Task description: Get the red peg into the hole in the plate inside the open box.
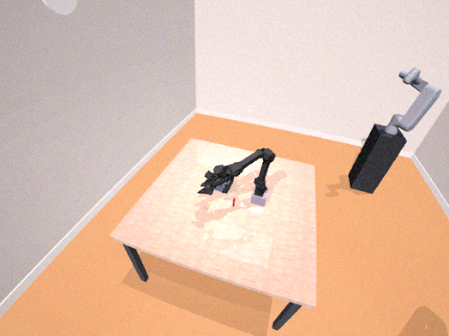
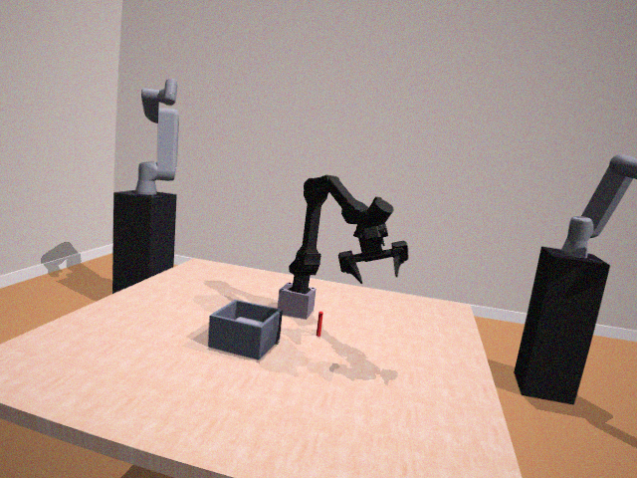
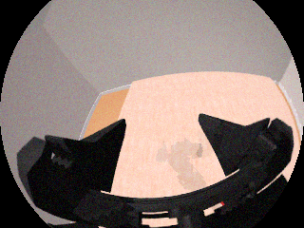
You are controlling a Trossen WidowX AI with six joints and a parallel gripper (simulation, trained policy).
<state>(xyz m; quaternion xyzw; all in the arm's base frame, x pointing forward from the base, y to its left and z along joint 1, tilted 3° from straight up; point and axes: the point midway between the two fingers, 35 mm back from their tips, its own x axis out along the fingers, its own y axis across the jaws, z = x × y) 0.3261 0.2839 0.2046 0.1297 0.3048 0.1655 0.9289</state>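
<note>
Right now my gripper tip is 190 mm past the red peg, 180 mm to the left of it and 230 mm above it. The rest, counted from my gripper tip: grey box 30 mm behind, 370 mm to the right, 240 mm below.
</note>
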